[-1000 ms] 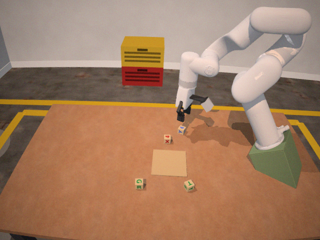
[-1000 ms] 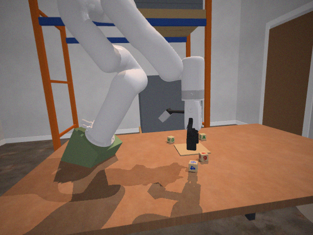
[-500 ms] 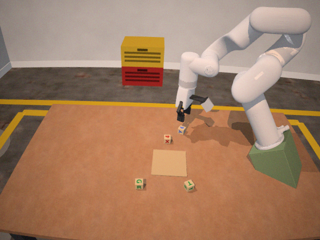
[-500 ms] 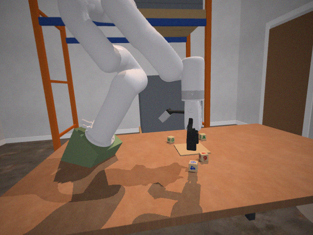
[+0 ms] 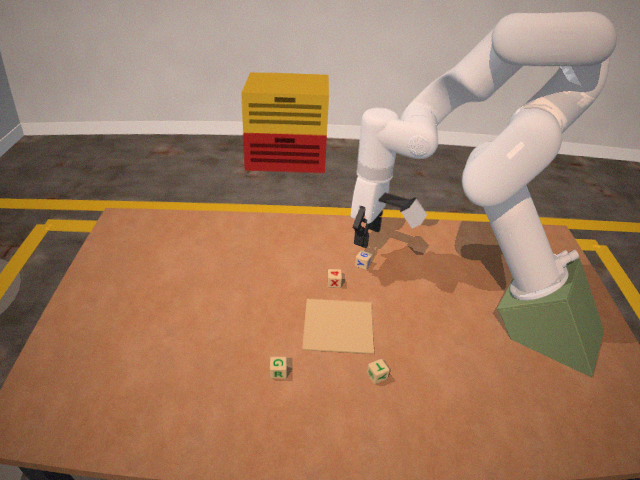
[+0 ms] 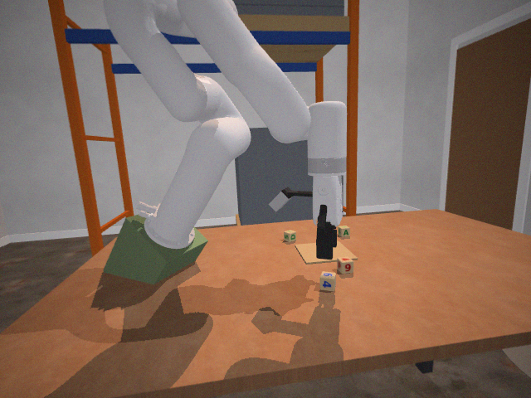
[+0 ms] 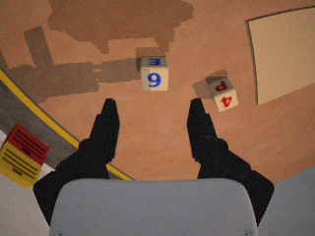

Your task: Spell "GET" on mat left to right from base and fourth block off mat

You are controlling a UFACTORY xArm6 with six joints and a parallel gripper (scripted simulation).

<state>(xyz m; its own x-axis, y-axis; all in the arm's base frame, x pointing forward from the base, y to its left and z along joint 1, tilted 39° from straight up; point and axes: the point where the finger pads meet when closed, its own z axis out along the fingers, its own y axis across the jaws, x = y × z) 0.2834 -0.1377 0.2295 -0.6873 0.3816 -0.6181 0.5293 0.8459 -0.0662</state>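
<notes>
Right now my hand is 8 cm above the e block. Round my hand: tan mat: 9 cm ahead, 18 cm to the left, 10 cm below; t block: 4 cm ahead, 32 cm to the left, 8 cm below; red-lettered block: 8 cm ahead, 6 cm to the left, 8 cm below.
</notes>
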